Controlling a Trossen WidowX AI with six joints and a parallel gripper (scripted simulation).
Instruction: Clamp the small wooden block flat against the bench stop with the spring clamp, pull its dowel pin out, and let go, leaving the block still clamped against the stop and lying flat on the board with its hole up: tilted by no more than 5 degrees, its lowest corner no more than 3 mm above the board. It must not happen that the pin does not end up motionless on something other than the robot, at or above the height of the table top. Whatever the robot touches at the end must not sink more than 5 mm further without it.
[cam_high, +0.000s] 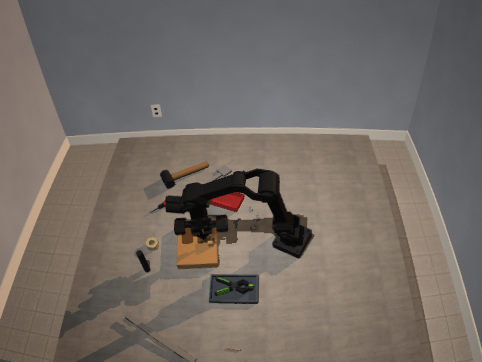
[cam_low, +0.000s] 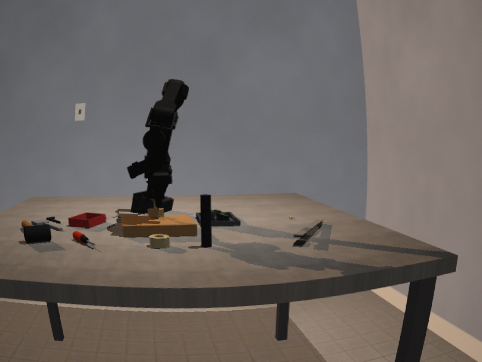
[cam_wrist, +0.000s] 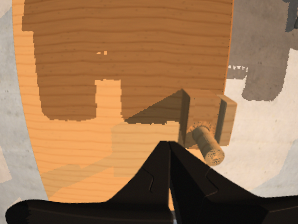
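The dowel pin is 2 cm behind my hand, 1 cm to the right of it and 4 cm below it. Also, from my hand: wooden board (3 cm ahead, 8 cm below); then bench stop (4 cm behind, 2 cm to the right, 5 cm below); then small wooden block (2 cm behind, 1 cm to the right, 6 cm below).
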